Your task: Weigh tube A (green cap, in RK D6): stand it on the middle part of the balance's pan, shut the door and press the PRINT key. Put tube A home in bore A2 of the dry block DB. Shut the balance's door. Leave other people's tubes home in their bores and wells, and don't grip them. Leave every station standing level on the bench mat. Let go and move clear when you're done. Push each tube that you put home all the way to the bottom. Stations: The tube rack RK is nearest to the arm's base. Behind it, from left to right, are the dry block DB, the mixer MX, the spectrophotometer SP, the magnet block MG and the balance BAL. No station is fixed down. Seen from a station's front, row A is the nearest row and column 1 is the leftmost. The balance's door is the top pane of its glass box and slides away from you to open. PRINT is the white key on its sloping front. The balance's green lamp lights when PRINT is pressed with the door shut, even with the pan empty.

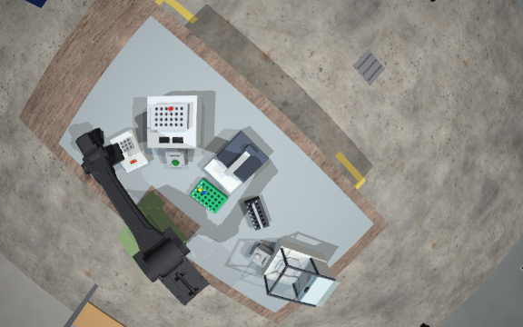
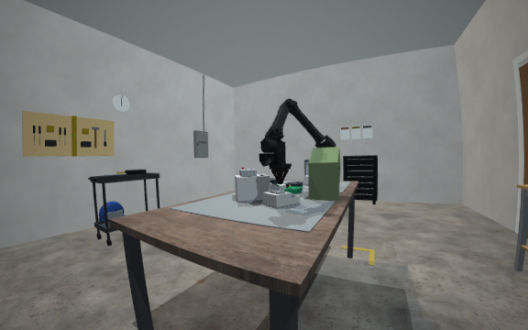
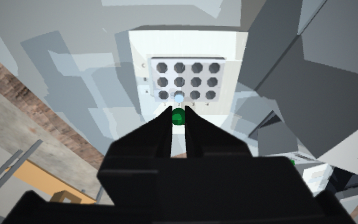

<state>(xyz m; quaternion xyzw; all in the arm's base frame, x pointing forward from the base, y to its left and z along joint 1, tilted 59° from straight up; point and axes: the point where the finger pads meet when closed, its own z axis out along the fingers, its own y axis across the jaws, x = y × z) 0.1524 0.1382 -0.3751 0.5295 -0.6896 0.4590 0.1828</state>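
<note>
Now: hand 2 cm above the green-capped tube. From my hand the other things lie so: red-capped tube 27 cm ahead, 5 cm to the right, 5 cm above; then dry block DB 8 cm below, 2 cm to the right; then green tube rack RK 38 cm to the right, 10 cm ahead, 9 cm below.
</note>
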